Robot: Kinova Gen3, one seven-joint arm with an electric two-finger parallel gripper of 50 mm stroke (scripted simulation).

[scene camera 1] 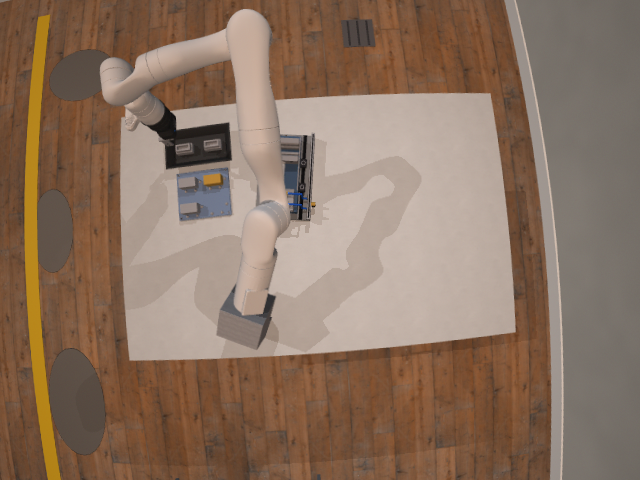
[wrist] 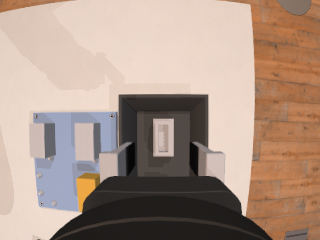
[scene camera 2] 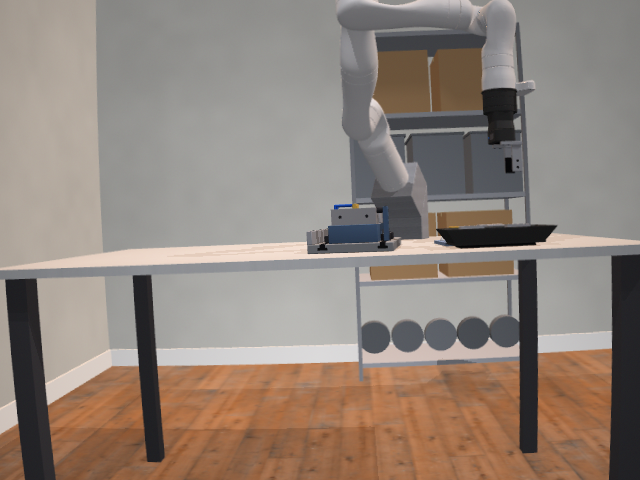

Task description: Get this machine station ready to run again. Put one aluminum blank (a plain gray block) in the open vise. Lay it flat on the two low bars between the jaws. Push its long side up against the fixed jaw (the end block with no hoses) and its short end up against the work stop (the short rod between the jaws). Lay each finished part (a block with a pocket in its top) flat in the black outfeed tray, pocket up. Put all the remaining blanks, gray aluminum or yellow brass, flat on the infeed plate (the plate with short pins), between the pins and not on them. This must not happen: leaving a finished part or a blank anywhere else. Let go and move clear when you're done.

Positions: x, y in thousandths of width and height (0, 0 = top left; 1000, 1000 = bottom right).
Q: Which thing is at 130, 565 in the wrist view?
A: A gray aluminum blank.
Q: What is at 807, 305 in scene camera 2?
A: My gripper.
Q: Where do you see a gray aluminum blank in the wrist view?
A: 273, 565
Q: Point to a finished part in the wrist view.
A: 511, 540
